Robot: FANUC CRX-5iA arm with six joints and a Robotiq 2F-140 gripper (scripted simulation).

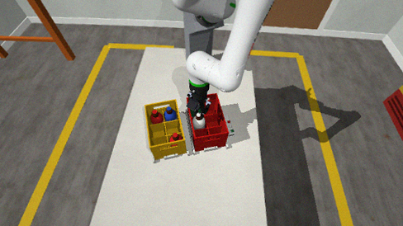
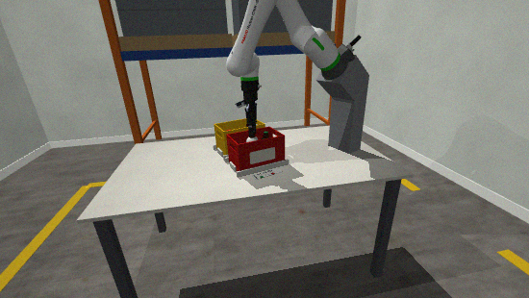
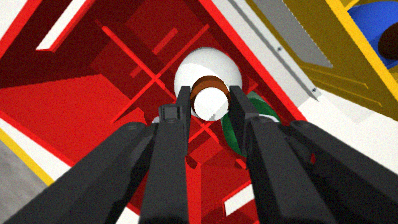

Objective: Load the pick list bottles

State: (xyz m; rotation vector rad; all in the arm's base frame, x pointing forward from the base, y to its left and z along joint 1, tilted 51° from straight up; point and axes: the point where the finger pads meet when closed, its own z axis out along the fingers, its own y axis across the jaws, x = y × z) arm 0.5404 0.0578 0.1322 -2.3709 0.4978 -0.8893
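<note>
The red-labelled bottle lies 25 cm to the right of my hand, 11 cm below it and 6 cm ahead of it. Round my hand: white-capped bottle: 8 cm below; then green-label bottle: 11 cm below, 7 cm behind, 5 cm to the right; then red crate: 11 cm below, 4 cm to the left, 2 cm behind.
</note>
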